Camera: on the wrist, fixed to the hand. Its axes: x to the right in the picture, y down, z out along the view.
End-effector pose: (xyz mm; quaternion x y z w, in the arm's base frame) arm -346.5 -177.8 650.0 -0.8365 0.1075 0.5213 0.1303
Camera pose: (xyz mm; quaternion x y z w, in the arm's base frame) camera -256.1 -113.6 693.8 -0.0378 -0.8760 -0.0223 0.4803
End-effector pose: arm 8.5 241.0 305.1 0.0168 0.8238 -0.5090 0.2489
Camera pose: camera -44.0 258.9 410.6 0.8950 -0.0046 0.1954 0.4009
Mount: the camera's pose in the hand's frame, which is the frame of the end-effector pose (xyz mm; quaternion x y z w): -3.1 -93.7 -73.6 0.0574 0.1274 0.9901 0.0116
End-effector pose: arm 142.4 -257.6 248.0 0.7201 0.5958 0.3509 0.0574
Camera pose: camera 23.4 -258.5 254.7 -0.5569 0.6786 -0.1184 0.4640
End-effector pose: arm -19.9 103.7 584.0 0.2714 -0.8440 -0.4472 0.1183
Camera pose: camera 48.2 12.2 549.5 -0.7688 -0.2891 0.1950 0.5361
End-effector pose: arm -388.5 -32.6 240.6 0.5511 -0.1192 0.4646 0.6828
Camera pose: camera -344.1 33.1 151.6 0.1316 0.4334 -0.7585 0.4685
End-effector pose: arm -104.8 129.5 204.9 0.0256 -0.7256 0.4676 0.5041
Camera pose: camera -3.5 127.4 267.7 0.7488 -0.0573 -0.5495 0.3662
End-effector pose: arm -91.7 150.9 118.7 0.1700 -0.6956 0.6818 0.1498
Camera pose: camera -49.3 223.4 203.3 0.7650 0.1182 -0.2178 0.5944
